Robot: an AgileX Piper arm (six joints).
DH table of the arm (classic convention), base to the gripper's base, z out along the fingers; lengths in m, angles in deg. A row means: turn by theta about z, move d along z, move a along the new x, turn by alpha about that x. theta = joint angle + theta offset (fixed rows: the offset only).
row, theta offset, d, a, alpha
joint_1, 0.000, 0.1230, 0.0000, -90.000
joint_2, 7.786, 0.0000, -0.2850, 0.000
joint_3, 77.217, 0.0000, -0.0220, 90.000
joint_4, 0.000, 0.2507, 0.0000, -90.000
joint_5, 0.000, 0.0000, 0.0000, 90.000
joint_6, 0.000, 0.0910, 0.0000, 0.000
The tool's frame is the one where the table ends.
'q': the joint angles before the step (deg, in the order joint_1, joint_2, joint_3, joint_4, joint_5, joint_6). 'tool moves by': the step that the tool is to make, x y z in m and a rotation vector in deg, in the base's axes. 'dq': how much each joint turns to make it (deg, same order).
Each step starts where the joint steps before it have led.
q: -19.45, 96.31, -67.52, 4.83, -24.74, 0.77
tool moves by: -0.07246, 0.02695, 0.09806, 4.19, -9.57, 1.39
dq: 0.00, -18.19, 0.00, 0.16, 10.79, 6.77
